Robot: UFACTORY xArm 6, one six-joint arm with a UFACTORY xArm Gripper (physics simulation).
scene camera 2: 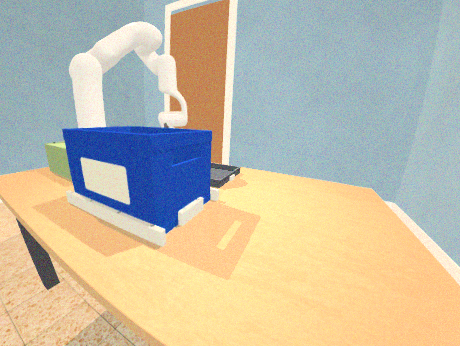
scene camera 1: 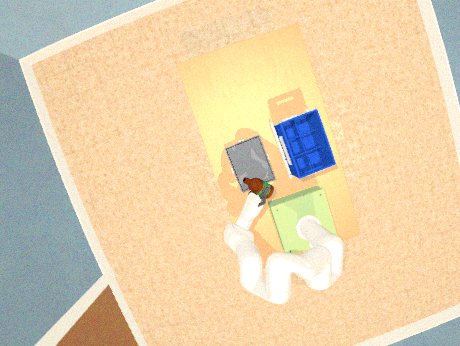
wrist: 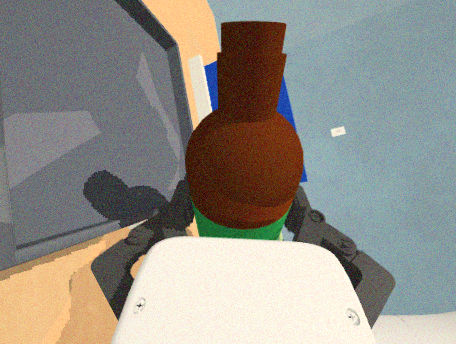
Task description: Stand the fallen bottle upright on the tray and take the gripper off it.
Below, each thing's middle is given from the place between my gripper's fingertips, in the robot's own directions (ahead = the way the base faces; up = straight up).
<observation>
My hand is 10 mm past the brown bottle (wrist: pixel 244 161), 20 mm to the right of it and 10 mm below it.
</observation>
